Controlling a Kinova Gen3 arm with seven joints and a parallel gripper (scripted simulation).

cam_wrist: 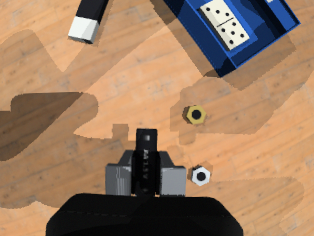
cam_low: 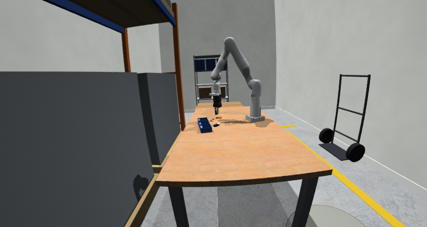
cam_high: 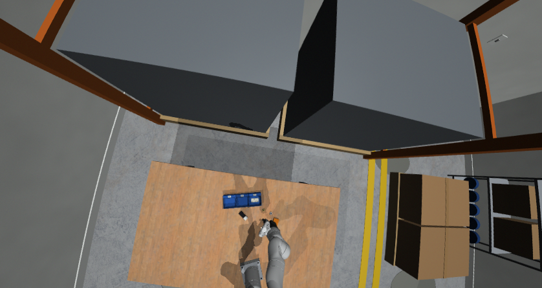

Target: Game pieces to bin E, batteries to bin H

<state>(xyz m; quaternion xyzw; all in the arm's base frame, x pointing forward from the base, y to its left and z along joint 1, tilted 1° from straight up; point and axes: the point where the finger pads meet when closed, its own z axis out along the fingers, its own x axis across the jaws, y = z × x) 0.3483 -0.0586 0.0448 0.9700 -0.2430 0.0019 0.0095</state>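
My gripper is now 12 cm short of the blue three-part bin, 16 cm to the right of it and 5 cm above it. Round my hand: brass nut 6 cm ahead, 1 cm to the left, 7 cm below; then silver nut 4 cm ahead, 4 cm to the right, 7 cm below; then dark cylindrical battery 1 cm below.
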